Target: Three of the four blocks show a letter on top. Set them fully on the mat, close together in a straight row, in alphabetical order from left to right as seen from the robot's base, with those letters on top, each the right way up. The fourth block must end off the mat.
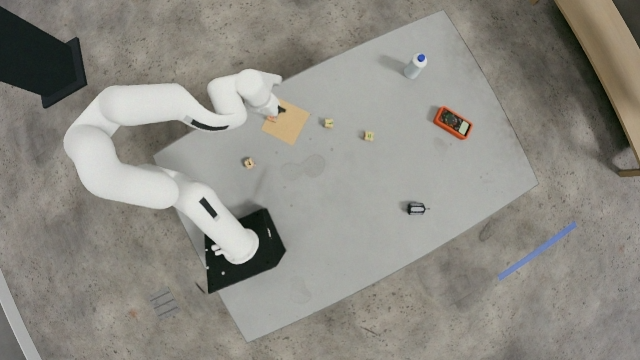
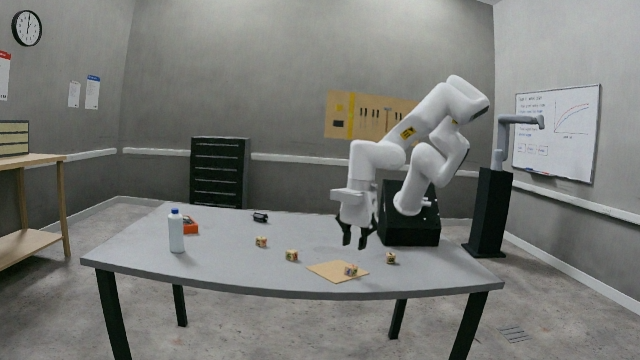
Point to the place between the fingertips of my gripper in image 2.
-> At 353, 247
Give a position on a tan mat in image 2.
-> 333, 271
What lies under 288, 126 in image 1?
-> A tan mat.
